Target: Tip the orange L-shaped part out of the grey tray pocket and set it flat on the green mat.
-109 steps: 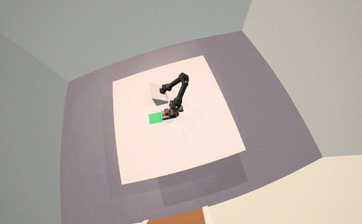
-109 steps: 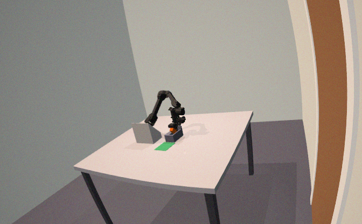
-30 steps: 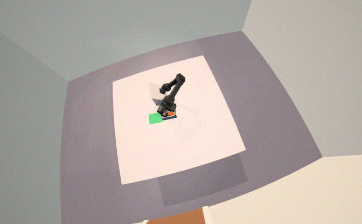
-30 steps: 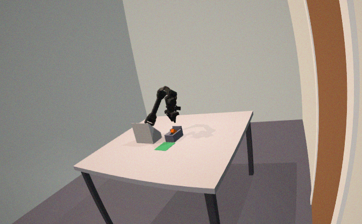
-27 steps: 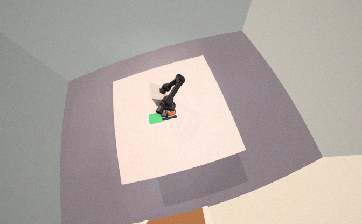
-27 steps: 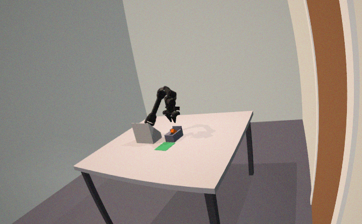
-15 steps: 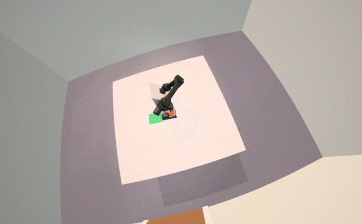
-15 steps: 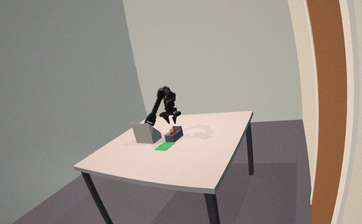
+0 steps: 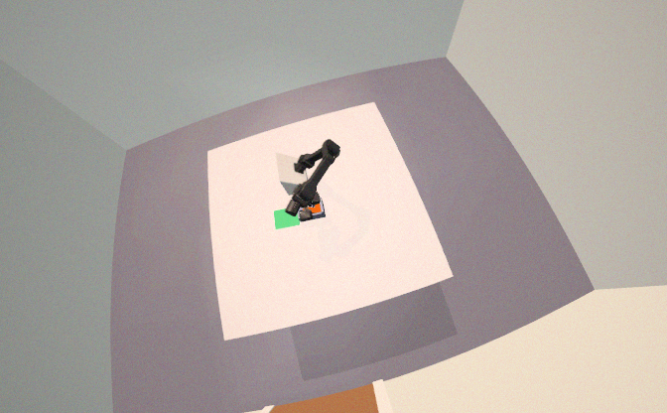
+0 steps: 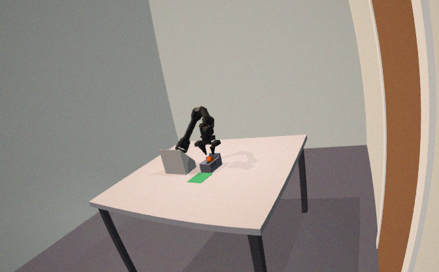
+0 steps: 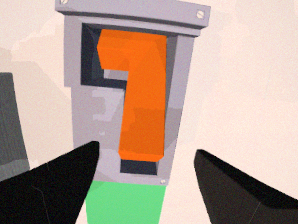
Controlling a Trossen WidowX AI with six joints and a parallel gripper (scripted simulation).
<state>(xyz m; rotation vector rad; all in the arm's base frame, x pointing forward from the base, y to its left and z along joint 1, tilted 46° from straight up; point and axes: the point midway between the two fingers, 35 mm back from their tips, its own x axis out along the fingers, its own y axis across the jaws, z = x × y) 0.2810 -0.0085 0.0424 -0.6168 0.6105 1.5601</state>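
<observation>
Now: gripper tip 7 cm above the orange L-shaped part, 3 cm to the right of it and 2 cm past it. Also, from my gripper tip: green mat 14 cm to the right, 12 cm below, 1 cm behind.
</observation>
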